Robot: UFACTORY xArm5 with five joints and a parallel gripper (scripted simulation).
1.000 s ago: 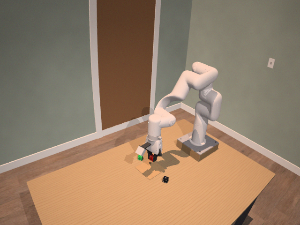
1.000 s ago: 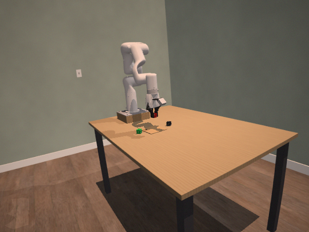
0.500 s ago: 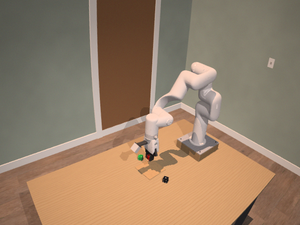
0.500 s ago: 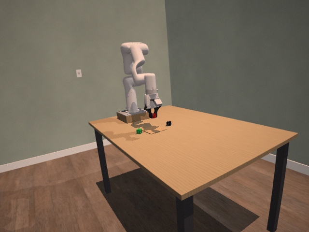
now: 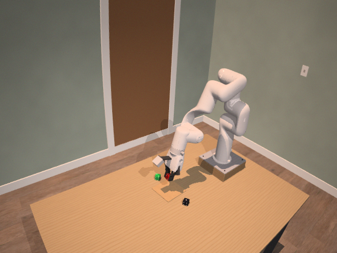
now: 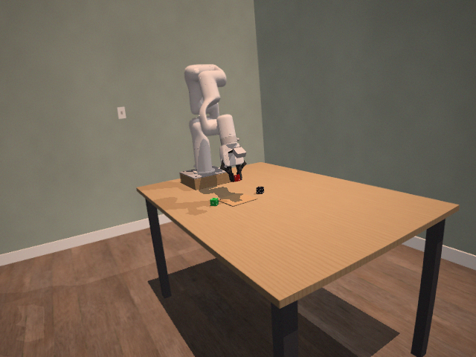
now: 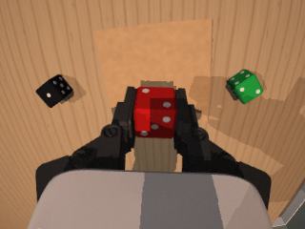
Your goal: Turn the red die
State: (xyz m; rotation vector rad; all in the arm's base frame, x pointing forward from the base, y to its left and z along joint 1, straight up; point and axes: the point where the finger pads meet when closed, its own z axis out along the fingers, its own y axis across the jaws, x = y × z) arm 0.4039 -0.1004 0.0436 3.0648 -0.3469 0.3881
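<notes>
Now: the red die 1 cm below my hand. Round my hand: tan mat 1 cm behind, 11 cm below; then black die 1 cm ahead, 14 cm to the left, 10 cm below; then green die 3 cm behind, 11 cm to the right, 10 cm below.
</notes>
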